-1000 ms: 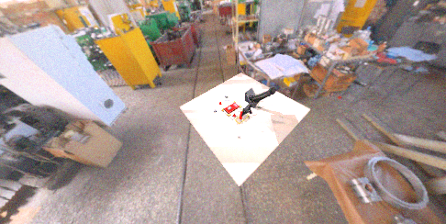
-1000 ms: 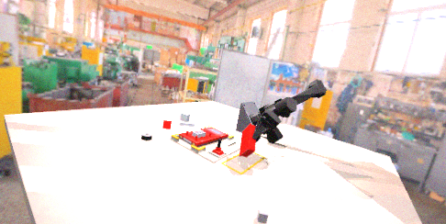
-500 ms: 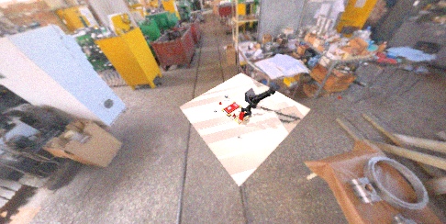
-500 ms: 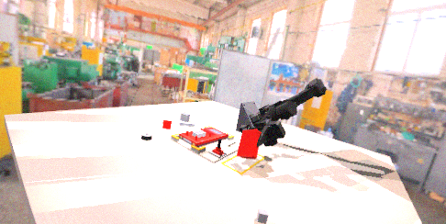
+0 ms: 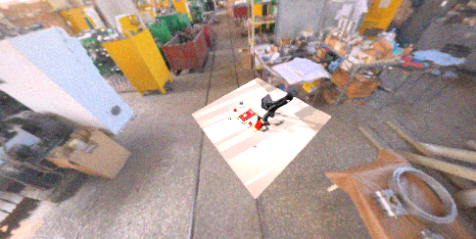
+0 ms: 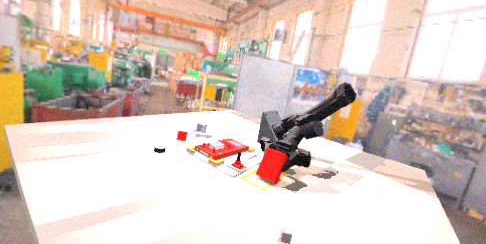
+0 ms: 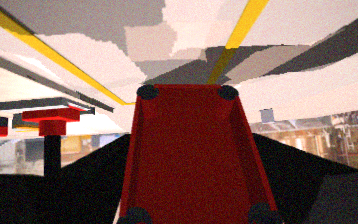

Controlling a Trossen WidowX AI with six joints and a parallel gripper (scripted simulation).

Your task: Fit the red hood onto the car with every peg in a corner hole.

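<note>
Now: gripper tip 1 cm below the red hood.
</note>
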